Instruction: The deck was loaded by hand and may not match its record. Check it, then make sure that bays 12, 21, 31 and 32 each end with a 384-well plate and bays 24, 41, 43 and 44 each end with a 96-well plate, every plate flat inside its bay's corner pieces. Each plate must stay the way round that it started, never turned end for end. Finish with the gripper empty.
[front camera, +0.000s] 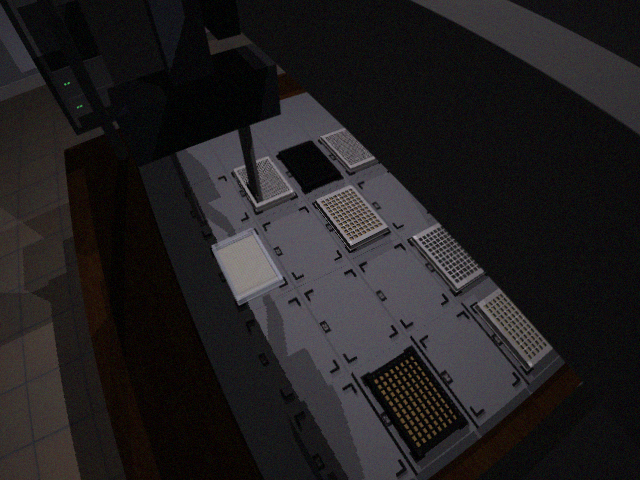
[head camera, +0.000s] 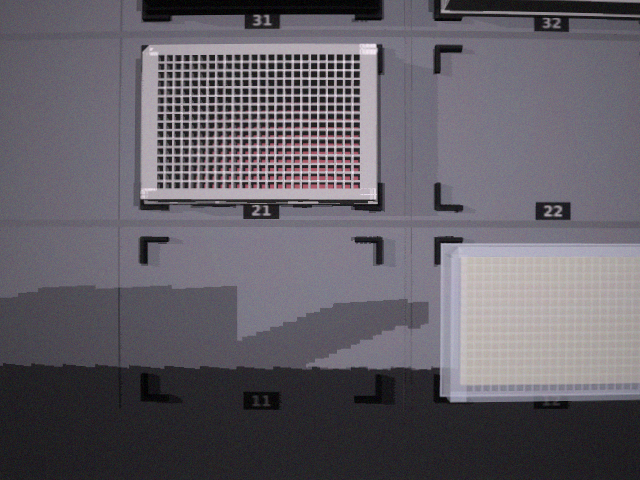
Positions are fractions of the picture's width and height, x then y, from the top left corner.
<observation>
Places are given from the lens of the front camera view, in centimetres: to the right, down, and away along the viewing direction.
gripper (front camera: 0.36, 0.43): -13, -5, 48
bay 12 (front camera: 0.40, 0.63): -10, 10, 57
</observation>
